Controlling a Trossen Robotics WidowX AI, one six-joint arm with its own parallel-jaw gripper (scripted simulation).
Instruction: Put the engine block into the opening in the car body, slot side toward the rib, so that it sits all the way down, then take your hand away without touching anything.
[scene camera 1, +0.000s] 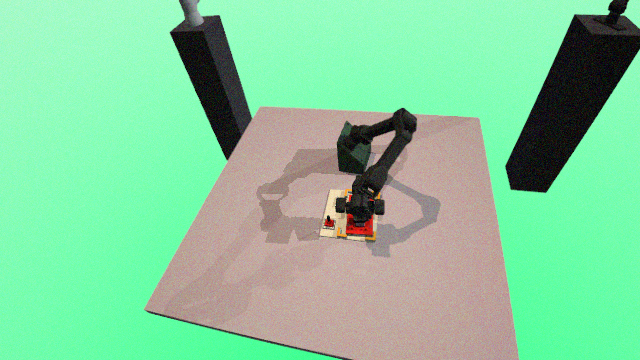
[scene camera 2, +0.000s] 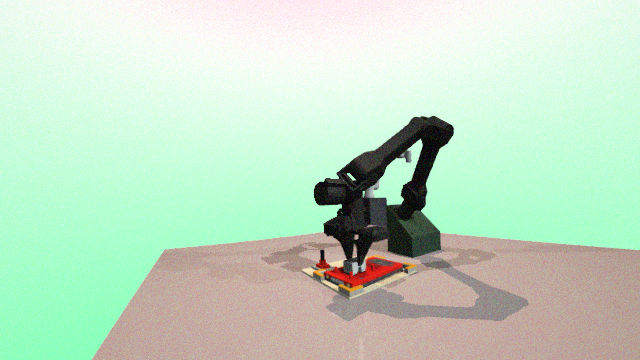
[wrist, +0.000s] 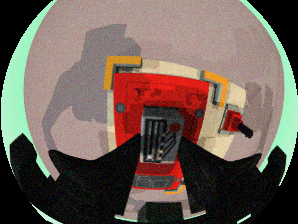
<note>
My gripper (scene camera 2: 354, 263) holds a grey engine block. Further things: a red car body (scene camera 2: 377, 269).
The red car body is seen too in the wrist view (wrist: 133, 92). My gripper is seen too in the wrist view (wrist: 159, 139).
</note>
